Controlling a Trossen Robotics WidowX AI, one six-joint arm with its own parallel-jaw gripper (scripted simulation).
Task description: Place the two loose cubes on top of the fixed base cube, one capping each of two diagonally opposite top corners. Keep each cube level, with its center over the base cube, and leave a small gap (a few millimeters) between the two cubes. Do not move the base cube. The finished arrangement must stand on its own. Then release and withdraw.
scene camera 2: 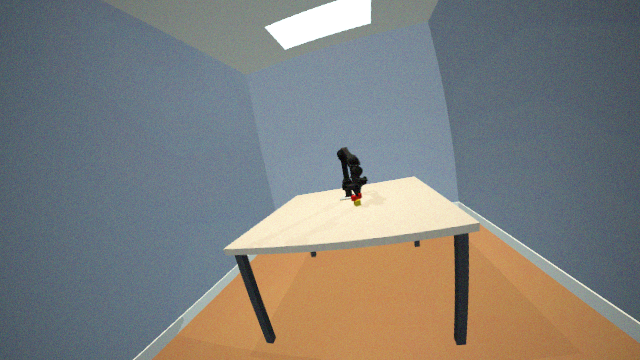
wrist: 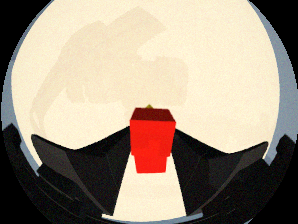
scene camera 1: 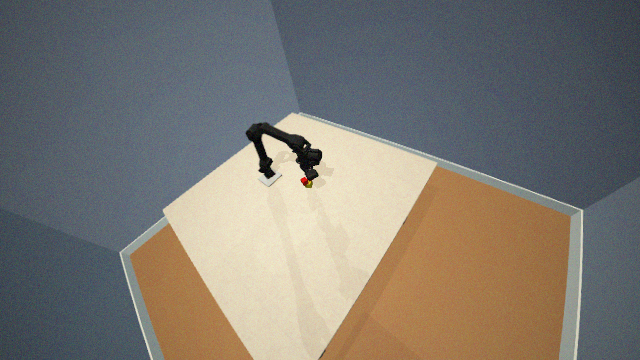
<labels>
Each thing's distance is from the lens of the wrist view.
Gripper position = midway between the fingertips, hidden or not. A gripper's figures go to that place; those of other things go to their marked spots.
gripper (wrist: 151, 131): 0.10 m
red cube (wrist: 152, 130): 0.08 m
</labels>
